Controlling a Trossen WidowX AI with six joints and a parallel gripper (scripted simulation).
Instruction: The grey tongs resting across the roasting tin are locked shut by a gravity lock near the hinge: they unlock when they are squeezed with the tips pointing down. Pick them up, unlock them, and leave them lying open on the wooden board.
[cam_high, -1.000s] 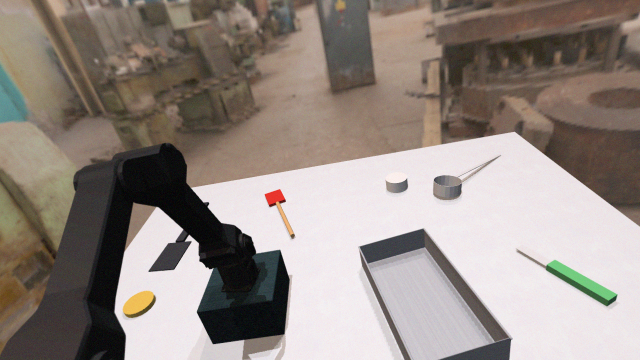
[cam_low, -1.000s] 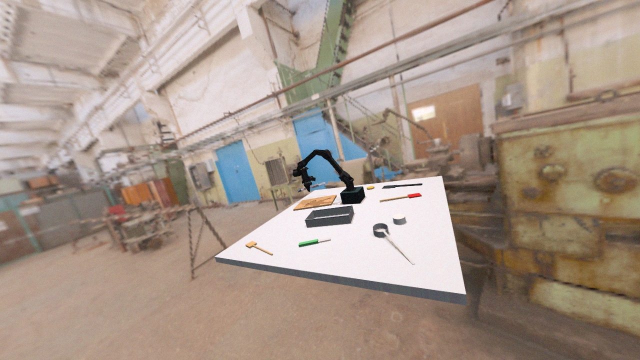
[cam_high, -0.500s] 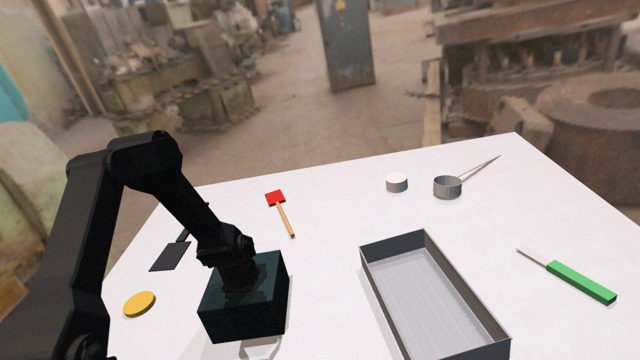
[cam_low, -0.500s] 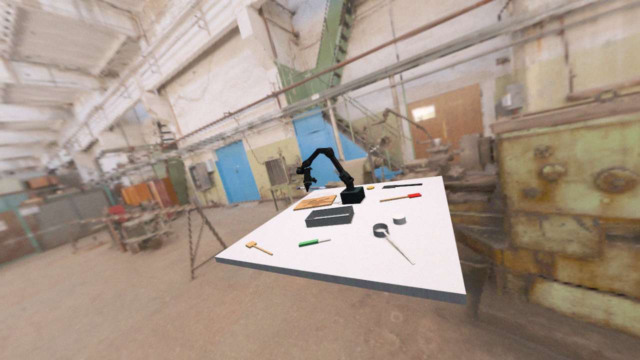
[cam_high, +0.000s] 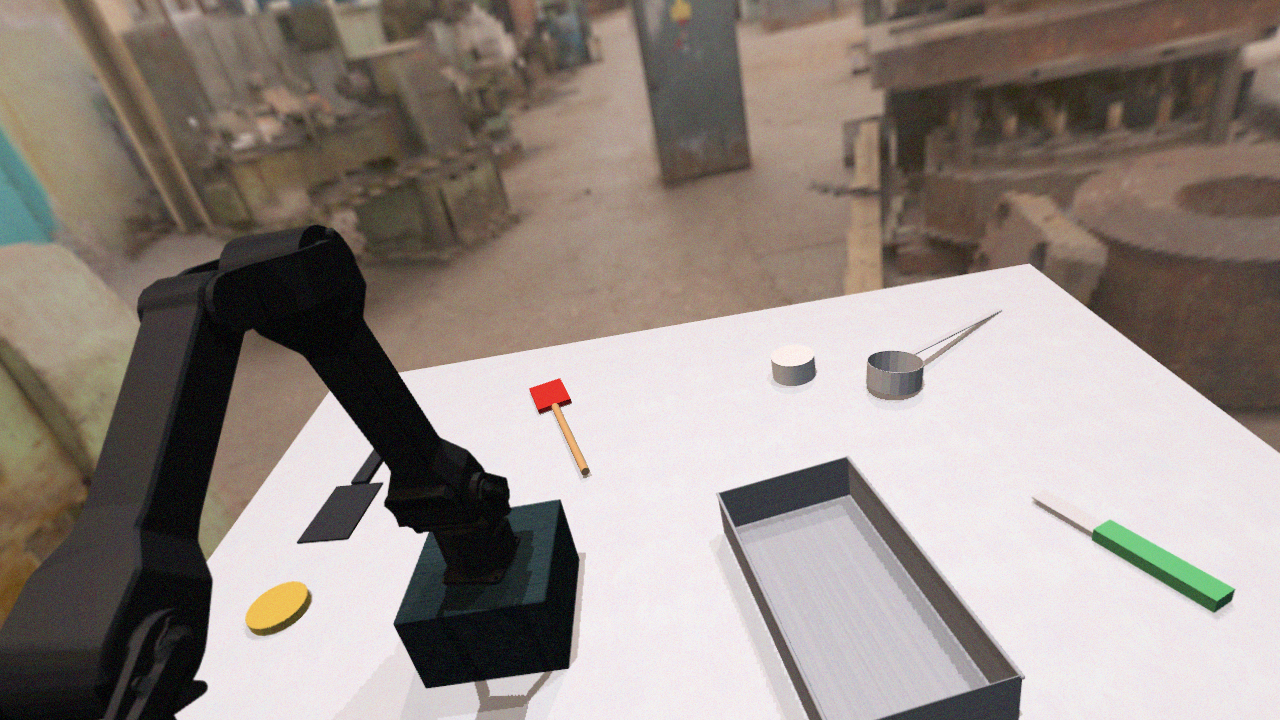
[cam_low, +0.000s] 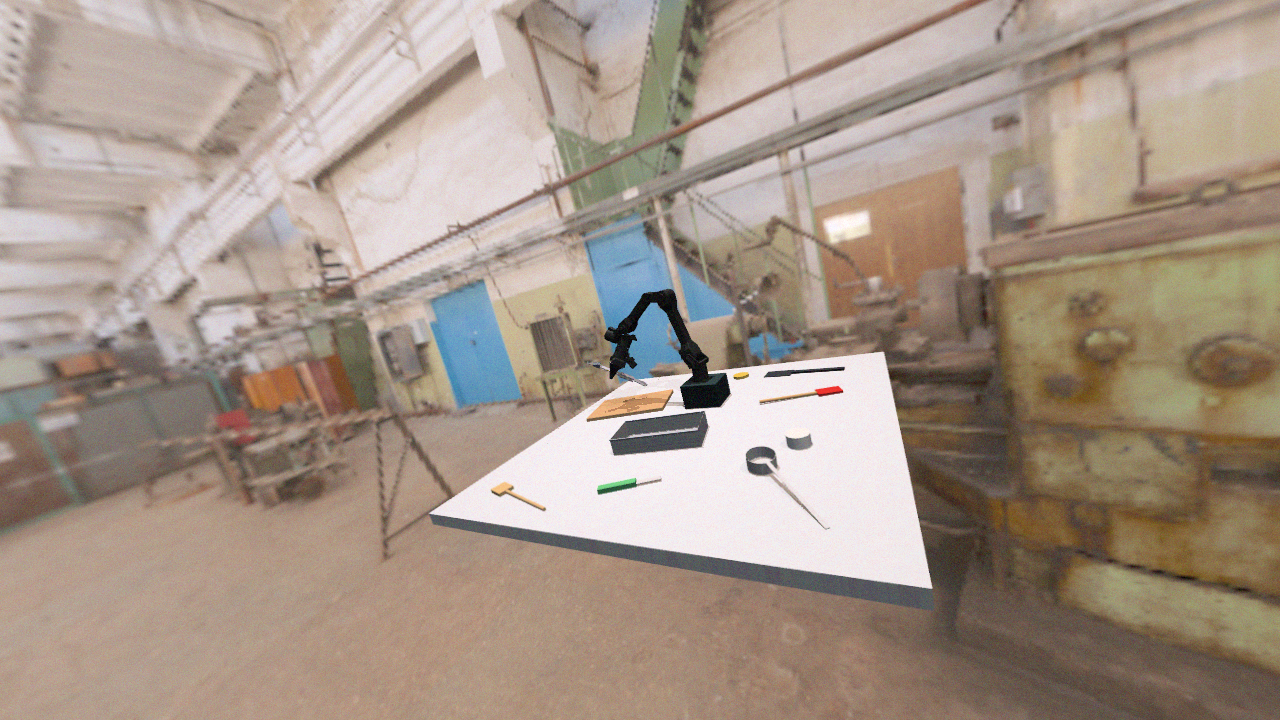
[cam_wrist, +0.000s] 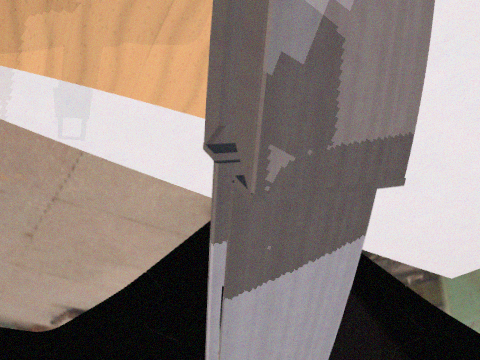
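The wooden board lies 140 mm below my gripper tip, 40 mm to the left of it and 40 mm behind it. From my gripper tip the other things lie so: yellow disc 420 mm to the left, 410 mm behind, 140 mm below; then black spatula 670 mm to the left, 440 mm behind, 150 mm below; then grey roasting tin 440 mm to the left, 240 mm ahead, 120 mm below.
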